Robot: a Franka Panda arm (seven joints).
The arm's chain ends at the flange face. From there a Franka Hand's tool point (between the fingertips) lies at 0.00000 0.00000 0.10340 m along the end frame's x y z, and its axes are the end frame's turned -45 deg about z.
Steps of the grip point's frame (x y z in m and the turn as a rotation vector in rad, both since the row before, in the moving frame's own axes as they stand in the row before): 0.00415 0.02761 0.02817 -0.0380 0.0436 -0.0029; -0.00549 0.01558 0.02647 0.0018 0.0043 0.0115; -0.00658 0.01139 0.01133 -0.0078 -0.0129 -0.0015
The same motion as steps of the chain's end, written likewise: 0.01650 0.01701 0.02834 0.0040 0.0577 -0.0029; 0.00695 0.01534 0.02647 0.0043 0.0018 0.0115; 0.00377 0.01119 0.01134 -0.0146 -0.0036 -0.0015
